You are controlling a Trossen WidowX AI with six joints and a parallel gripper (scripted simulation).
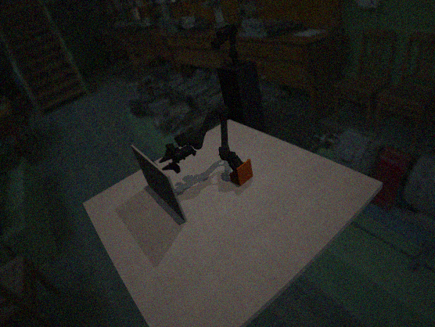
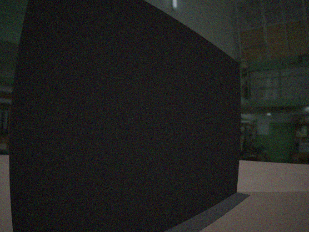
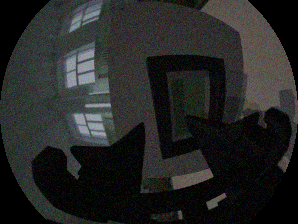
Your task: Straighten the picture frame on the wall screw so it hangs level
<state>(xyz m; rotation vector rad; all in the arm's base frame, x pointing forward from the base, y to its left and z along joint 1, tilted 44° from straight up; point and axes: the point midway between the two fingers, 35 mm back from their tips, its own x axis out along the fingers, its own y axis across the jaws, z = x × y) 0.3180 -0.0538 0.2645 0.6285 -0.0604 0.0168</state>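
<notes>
The picture frame lies 4 cm ahead of my gripper tip, 1 cm to the right of it and 5 cm below it. Also, from my gripper tip: wall panel 5 cm ahead, 1 cm to the left, 7 cm below.
</notes>
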